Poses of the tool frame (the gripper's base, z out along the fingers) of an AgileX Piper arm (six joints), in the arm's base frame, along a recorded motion.
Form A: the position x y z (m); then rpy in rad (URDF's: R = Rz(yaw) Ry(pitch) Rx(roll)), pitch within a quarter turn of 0, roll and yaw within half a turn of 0.
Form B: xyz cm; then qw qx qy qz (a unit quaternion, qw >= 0). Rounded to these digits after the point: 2 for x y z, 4 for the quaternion.
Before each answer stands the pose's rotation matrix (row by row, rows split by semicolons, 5 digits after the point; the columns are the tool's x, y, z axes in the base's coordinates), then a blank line. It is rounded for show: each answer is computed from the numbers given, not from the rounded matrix.
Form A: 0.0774, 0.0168, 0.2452, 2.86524, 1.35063, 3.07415
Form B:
-0.21790 -0.20082 0.95509; 0.01472 0.97781 0.20896; -0.97586 0.05959 -0.21011

7.74, 1.68, 24.52, 0.6225, -0.0600, 0.7755, 0.0866
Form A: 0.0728, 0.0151, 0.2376, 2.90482, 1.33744, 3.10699
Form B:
-0.23111 -0.19444 0.95330; 0.00800 0.97941 0.20171; -0.97290 0.05424 -0.22479

7.28, 1.51, 23.76, 0.6172, -0.0597, 0.7803, 0.0820
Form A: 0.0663, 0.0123, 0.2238, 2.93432, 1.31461, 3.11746
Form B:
-0.25332 -0.17540 0.95135; 0.00611 0.98311 0.18289; -0.96736 0.05215 -0.24797

6.63, 1.23, 22.38, 0.6087, -0.0537, 0.7881, 0.0746
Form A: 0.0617, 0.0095, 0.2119, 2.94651, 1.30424, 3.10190
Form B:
-0.26320 -0.14792 0.95333; 0.01045 0.98768 0.15614; -0.96468 0.05106 -0.25841

6.17, 0.95, 21.19, 0.6054, -0.0434, 0.7920, 0.0654
